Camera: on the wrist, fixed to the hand. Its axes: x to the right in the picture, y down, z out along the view.
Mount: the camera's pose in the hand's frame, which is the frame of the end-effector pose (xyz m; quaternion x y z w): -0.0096 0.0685 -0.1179 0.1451 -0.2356 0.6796 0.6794
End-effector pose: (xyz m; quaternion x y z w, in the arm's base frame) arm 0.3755 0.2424 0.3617 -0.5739 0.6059 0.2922 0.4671
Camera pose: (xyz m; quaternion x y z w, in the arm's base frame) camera 0.2811 0.1532 0.4042 0.1585 0.7340 0.5632 0.3448
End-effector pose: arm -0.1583 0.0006 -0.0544 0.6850 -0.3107 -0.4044 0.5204
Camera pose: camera -0.0598 0.0450 0.0293 0.2345 -0.8579 -0.0374 0.4558
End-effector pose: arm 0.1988 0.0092 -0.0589 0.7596 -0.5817 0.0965 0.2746
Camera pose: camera 0.1521 0.0678 0.0554 -0.1833 0.9621 -0.1576 0.1263
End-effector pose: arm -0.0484 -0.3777 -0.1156 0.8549 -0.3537 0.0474 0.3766
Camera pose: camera -0.0776 -0.3243 0.0068 0.4062 -0.9031 0.1380 0.0163
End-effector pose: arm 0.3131 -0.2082 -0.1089 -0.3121 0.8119 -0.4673 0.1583
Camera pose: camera 0.2311 -0.0989 -0.1075 0.2526 0.6586 -0.2542 0.6617
